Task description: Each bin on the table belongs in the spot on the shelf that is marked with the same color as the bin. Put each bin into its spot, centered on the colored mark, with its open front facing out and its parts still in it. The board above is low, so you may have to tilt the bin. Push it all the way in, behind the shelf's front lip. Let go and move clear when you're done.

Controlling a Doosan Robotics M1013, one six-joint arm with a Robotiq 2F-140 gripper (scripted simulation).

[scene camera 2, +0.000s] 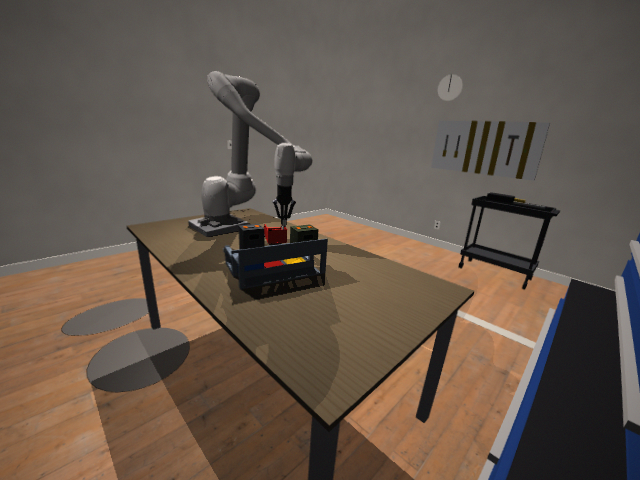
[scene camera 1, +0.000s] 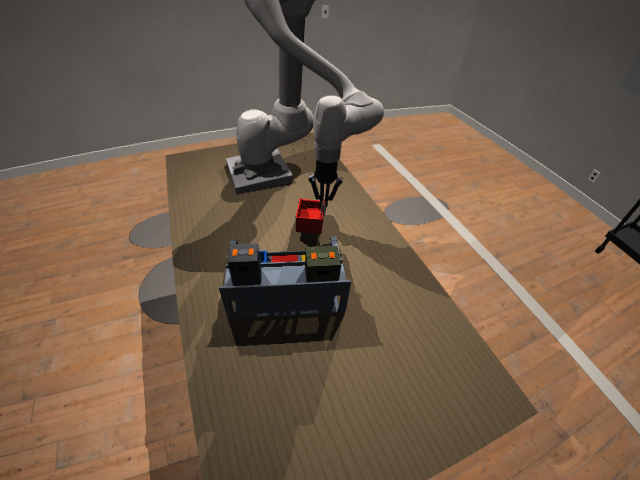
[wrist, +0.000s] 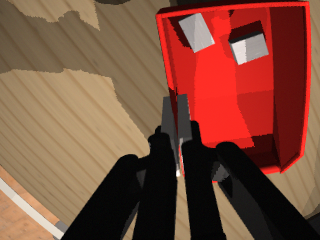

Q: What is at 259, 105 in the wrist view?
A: A red bin.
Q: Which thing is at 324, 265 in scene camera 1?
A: A green toolbox.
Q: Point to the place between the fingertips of the gripper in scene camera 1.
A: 323, 212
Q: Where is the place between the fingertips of the gripper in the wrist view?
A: At 177, 110
